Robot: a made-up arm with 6 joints. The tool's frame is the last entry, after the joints.
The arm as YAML. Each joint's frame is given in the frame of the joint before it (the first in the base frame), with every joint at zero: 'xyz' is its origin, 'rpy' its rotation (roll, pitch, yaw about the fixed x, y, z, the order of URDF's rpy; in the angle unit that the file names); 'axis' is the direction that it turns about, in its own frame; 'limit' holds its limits. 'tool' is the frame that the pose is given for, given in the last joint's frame.
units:
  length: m
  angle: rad
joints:
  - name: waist
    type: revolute
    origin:
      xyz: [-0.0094, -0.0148, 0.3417]
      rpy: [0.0, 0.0, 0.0]
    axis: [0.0, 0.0, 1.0]
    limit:
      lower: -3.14
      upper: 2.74
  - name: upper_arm
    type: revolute
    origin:
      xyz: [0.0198, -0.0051, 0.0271]
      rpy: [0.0, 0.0, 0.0]
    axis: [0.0, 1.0, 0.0]
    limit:
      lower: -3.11
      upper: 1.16
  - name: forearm
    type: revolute
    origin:
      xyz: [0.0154, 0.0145, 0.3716]
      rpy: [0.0, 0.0, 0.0]
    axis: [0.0, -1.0, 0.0]
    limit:
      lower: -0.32
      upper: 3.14
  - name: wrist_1
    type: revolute
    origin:
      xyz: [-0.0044, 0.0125, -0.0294]
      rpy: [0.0, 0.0, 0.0]
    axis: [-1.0, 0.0, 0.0]
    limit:
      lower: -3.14
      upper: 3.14
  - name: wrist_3
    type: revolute
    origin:
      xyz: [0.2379, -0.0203, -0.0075]
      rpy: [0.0, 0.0, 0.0]
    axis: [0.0, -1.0, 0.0]
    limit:
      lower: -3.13
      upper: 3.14
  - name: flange
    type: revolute
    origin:
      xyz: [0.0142, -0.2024, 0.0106]
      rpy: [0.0, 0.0, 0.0]
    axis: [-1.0, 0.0, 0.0]
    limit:
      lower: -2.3
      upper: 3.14
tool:
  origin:
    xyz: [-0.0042, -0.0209, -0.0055]
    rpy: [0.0, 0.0, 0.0]
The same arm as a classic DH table. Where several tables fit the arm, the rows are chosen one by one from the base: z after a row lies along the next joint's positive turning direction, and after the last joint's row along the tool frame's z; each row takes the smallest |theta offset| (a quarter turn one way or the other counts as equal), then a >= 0, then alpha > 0; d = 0 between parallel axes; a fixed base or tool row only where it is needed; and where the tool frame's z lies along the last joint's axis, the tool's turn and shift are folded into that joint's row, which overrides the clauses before.
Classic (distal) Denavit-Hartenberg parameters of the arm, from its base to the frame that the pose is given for. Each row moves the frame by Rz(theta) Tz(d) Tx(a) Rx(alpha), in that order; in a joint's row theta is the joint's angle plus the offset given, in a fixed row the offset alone. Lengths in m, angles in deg.
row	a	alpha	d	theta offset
base (fixed)	-0.0175	0.00	0.0000	57.58
waist	0.0198	-90.00	0.3688	-57.58
upper_arm	0.3719	180.00	0.0000	-87.63
forearm	-0.0294	-90.00	-0.0219	2.37
wrist_1	-0.0075	90.00	-0.2335	0.00
wrist_3	0.0106	-90.00	0.2227	0.00
flange	0.0209	-90.00	-0.0100	-90.00
tool (fixed)	0.0000	0.00	-0.0055	90.00
Joint limits (deg, base to tool): -179.91..156.99 -178.19..66.46 -18.33..179.91 -179.91..179.91 -179.34..179.91 -131.78..179.91

